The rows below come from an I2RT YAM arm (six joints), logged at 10 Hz.
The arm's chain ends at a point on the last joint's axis. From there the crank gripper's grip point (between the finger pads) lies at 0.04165 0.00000 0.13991 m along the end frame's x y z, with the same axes.
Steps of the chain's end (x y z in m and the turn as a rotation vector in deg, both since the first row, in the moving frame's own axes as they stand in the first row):
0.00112 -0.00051 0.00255 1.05 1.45 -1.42
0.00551 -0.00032 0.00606 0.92 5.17 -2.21
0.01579 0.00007 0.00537 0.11 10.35 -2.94
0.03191 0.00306 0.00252 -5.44 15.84 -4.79
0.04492 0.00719 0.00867 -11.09 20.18 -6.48
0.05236 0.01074 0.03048 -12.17 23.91 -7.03
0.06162 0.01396 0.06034 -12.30 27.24 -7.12
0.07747 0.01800 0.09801 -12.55 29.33 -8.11
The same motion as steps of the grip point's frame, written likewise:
0.00460 -0.00414 0.00142 1.05 1.45 -1.42
0.01787 -0.00438 0.00171 0.92 5.17 -2.21
0.04018 -0.00296 -0.00439 0.11 10.35 -2.94
0.06882 0.01056 -0.01459 -5.44 15.84 -4.79
0.09148 0.02477 -0.01626 -11.09 20.18 -6.48
0.10642 0.02908 -0.00074 -12.17 23.91 -7.03
0.12191 0.03154 0.02343 -12.30 27.24 -7.12
0.14161 0.03421 0.05737 -12.55 29.33 -8.11

